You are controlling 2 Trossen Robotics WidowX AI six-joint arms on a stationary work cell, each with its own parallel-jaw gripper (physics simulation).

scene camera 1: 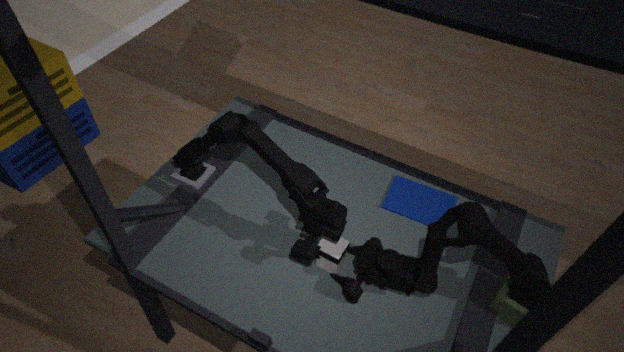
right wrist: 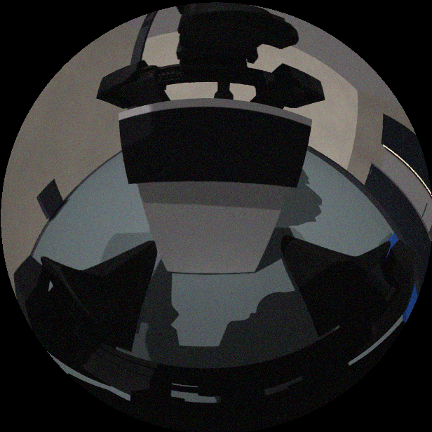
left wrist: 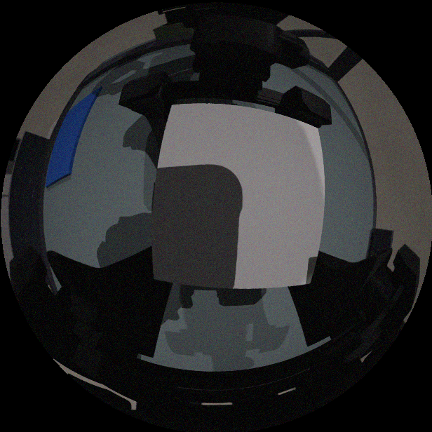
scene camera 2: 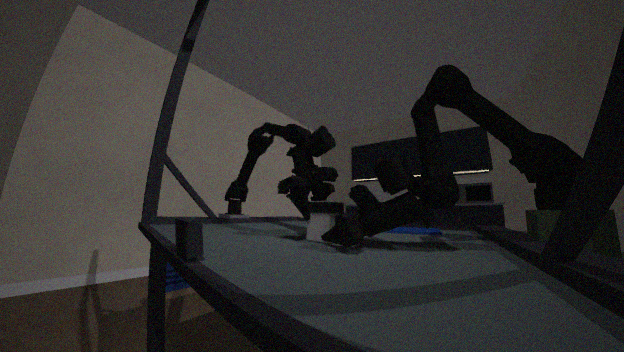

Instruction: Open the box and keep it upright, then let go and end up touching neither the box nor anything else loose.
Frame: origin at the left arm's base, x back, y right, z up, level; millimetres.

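Where they show: left gripper, fingertip midpoint: (scene camera 1: 323,248) (scene camera 2: 316,219); right gripper, fingertip midpoint: (scene camera 2: 332,235); left arm's base, link origin: (scene camera 1: 193,171) (scene camera 2: 234,214); right arm's base, link origin: (scene camera 1: 523,294) (scene camera 2: 561,209).
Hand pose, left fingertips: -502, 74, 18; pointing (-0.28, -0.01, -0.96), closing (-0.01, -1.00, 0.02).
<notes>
Things, the pixels of their top centre, and the offset from my left fingertips, as dx, dy, dz.
- blue flat panel, top centre: (scene camera 1: 420,201) (scene camera 2: 408,229) -188, -330, -44
- green block, top centre: (scene camera 1: 523,294) (scene camera 2: 561,209) -515, -110, +25
A small box with a pale body and a dark-sided, light-topped lid (scene camera 1: 333,247) (scene camera 2: 320,228) (left wrist: 270,200) (right wrist: 215,232) stands upright on the table, its lid on. My left gripper (scene camera 1: 321,242) (left wrist: 229,242) reaches down from above and is shut on the box from its far side; where its fingertips touch is hidden in the scene views. My right gripper (scene camera 1: 341,261) (right wrist: 220,245) is open and low over the table. Its fingers point at the near side of the box, below the lid, one to each side of the body. Contact there cannot be told.
A blue flat panel (scene camera 1: 420,200) (scene camera 2: 415,230) (left wrist: 72,140) lies on the table beyond the right forearm. A green block (scene camera 1: 510,307) (scene camera 2: 545,224) is near the right arm's base. Dark frame posts (scene camera 1: 82,160) stand at the table's edges. The two grippers are very close together.
</notes>
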